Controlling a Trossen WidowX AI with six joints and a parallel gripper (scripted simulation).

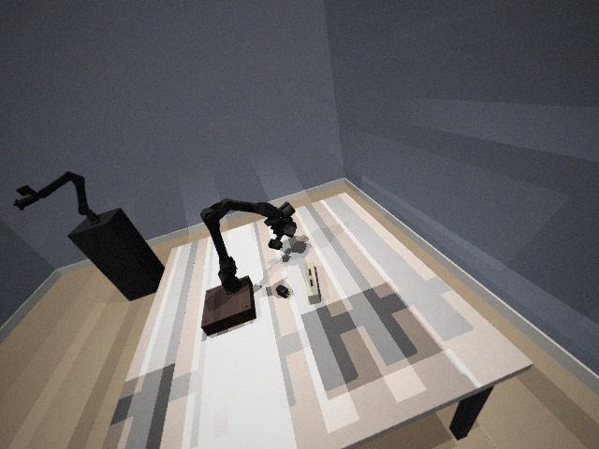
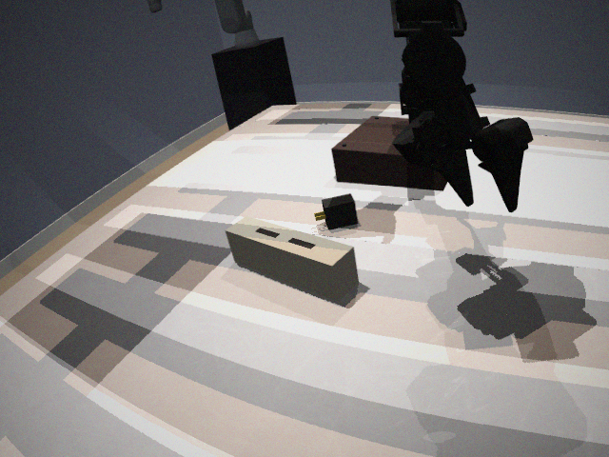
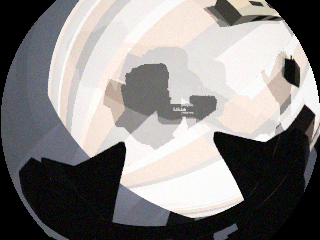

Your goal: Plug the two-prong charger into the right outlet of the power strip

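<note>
Now: gripper tip 27 cm to the left of the two-prong charger, 8 cm past it and 8 cm above it.
</note>
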